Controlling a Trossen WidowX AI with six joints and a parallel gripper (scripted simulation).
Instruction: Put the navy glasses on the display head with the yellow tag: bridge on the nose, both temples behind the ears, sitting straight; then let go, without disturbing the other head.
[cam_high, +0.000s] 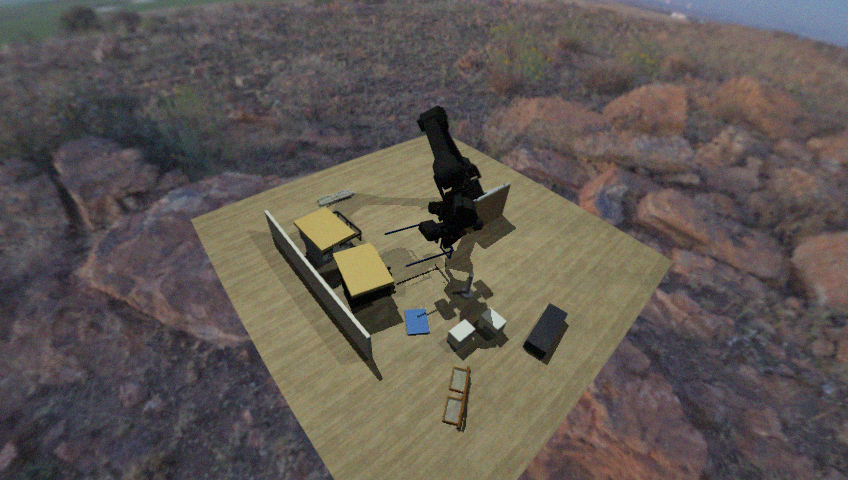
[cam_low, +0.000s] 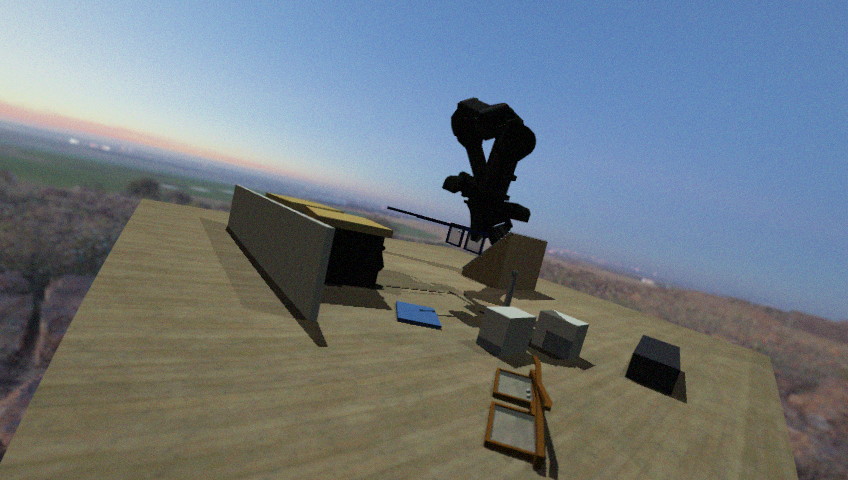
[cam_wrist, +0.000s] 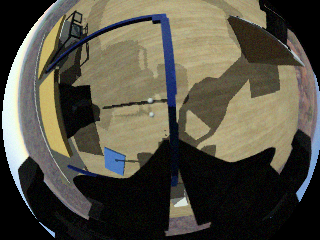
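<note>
The grey post is 10 mm behind my gripper tip, 110 mm to the left of it and 90 mm below it. Also, from my gripper tip: blue pad: 180 mm ahead, 90 mm to the left, 110 mm below; then black box: 90 mm behind, 350 mm to the left, 100 mm below; then long white wall: 350 mm ahead, 190 mm to the right, 60 mm below.
</note>
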